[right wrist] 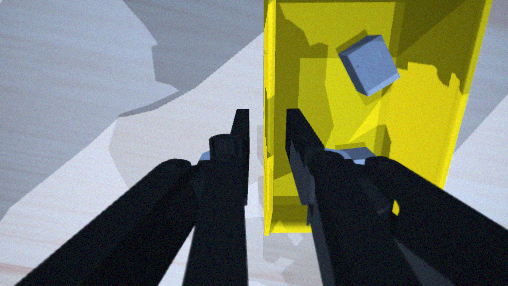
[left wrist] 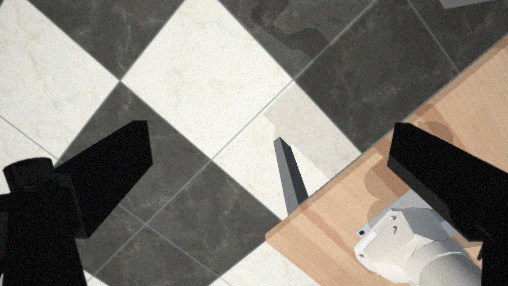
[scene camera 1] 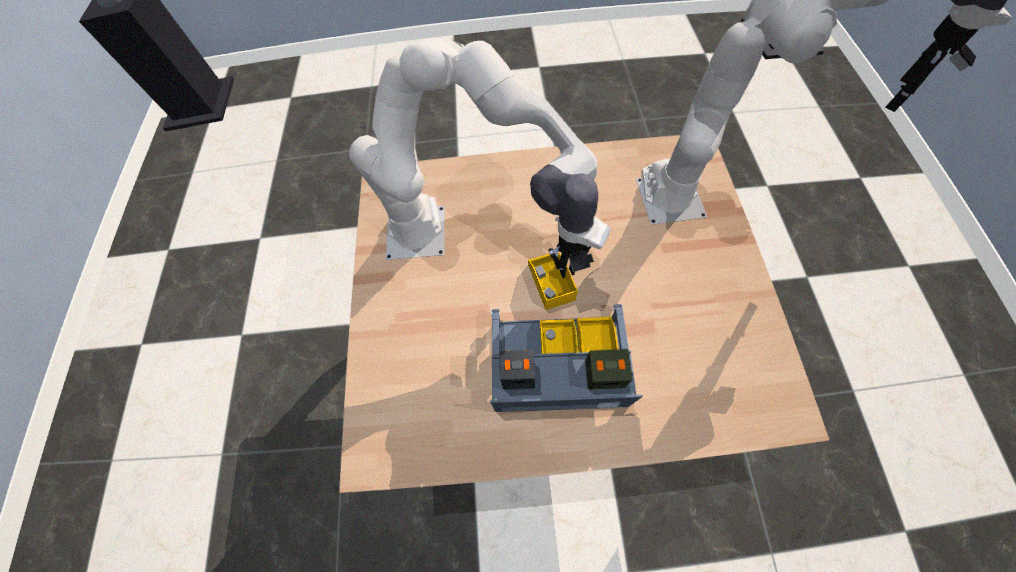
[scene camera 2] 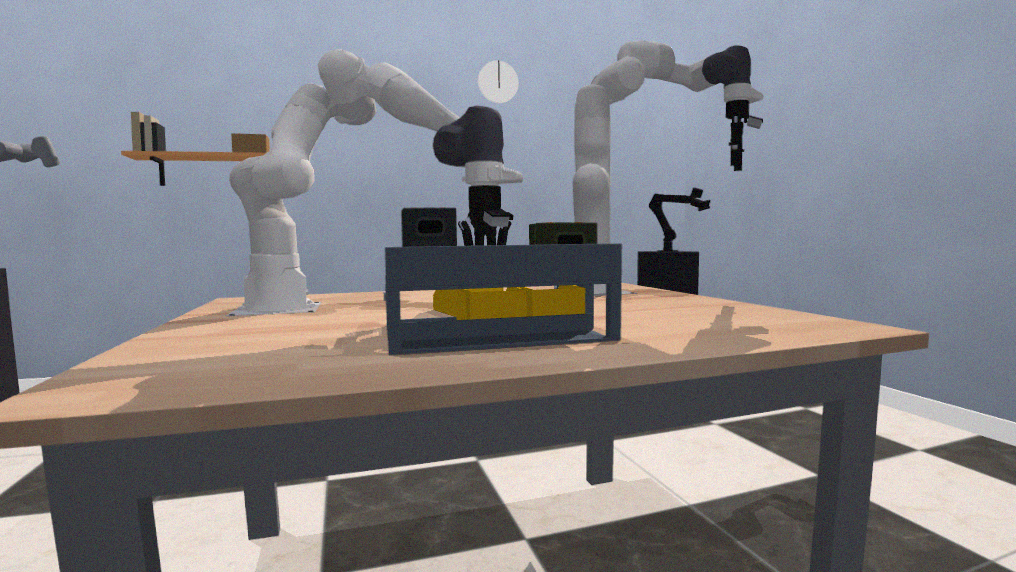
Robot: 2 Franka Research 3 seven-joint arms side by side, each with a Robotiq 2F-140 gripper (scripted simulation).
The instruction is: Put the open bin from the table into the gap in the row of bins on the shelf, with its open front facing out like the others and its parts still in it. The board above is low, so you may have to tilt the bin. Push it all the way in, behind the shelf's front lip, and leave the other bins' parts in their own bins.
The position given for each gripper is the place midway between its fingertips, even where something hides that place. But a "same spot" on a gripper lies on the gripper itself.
The left gripper shows in the left wrist view, in scene camera 1 and in scene camera 2 (736, 168); in the right wrist view it is out of frame. A blue-grey shelf shows in scene camera 1 and in scene camera 2; in the right wrist view it is out of frame, in the left wrist view it is out of frame. A dark green box shows in scene camera 1 (609, 369) and in scene camera 2 (558, 232); in the right wrist view it is out of frame, in the left wrist view it is out of frame. One and the same spot on the left gripper: (left wrist: 89, 186) is (scene camera 1: 920, 65). The same spot on the blue-grey shelf: (scene camera 2: 423, 268) is (scene camera 1: 512, 404).
